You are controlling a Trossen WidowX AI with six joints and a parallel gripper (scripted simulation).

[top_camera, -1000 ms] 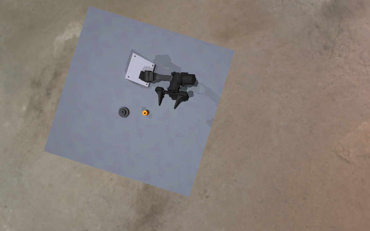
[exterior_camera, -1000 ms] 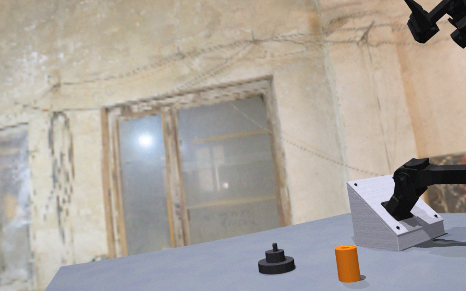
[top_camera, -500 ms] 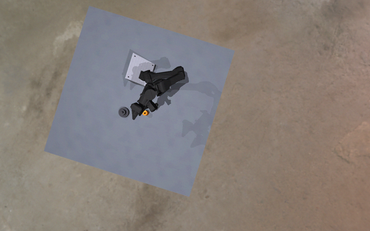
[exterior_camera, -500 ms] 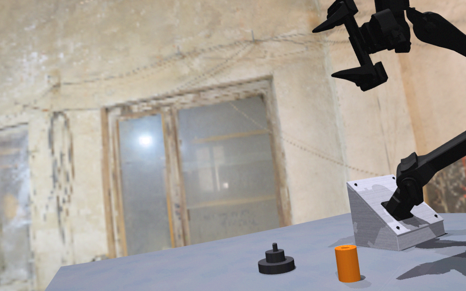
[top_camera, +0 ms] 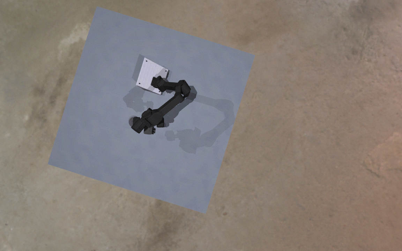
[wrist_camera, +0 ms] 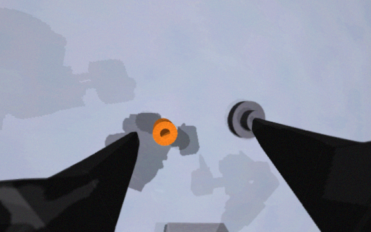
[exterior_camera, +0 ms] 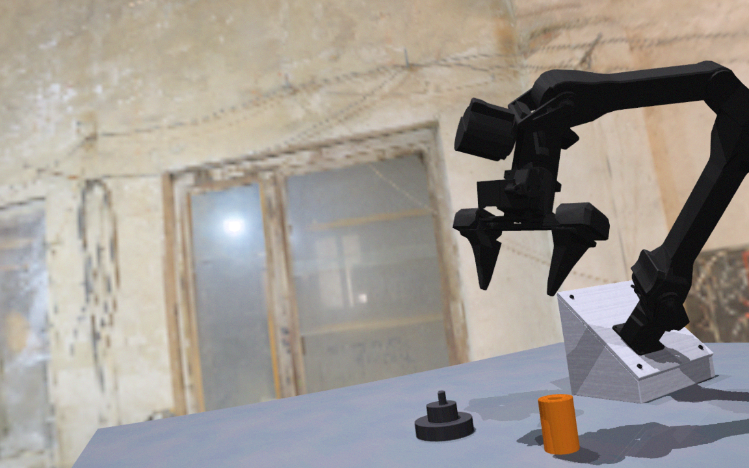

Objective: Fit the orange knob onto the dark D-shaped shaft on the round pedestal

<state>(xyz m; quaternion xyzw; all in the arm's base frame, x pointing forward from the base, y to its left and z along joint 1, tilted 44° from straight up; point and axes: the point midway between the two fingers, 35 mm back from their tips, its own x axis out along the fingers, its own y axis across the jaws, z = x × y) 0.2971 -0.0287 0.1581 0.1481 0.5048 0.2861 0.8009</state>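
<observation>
Now: gripper tip 30 mm past the orange knob, 10 mm to the right of it and 160 mm above it. From my gripper tip the other things lie so: dark pedestal 20 mm ahead, 170 mm to the right, 160 mm below.
</observation>
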